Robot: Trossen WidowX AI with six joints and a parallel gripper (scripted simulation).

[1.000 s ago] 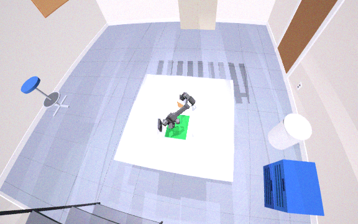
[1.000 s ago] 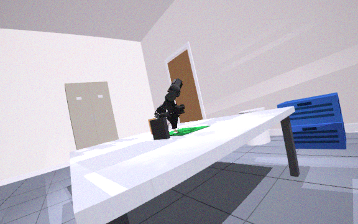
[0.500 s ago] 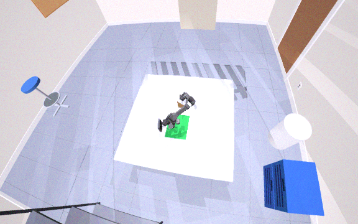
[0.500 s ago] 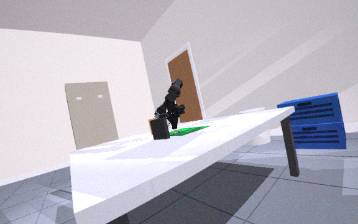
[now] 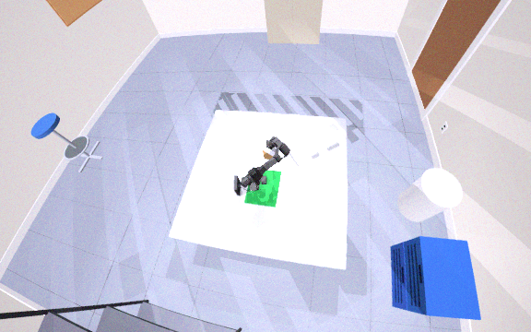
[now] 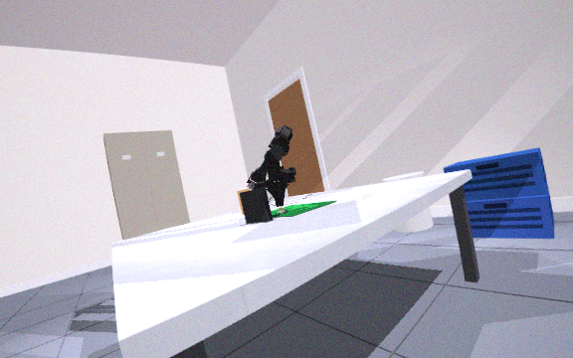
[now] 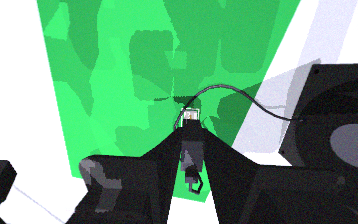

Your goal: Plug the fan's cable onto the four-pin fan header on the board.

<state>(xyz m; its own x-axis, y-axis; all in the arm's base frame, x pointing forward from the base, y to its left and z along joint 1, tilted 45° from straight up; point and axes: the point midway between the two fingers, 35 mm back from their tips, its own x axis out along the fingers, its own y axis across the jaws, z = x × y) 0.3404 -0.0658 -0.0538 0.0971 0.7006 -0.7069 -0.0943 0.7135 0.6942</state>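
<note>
The white four-pin fan header is 1 cm behind my gripper tip and 4 cm below it. Also, from my gripper tip: black fan: 2 cm ahead, 13 cm to the right, 2 cm above; green board: 1 cm behind, 5 cm to the left, 6 cm below; black fan plug: 1 cm behind, 1 cm above.
</note>
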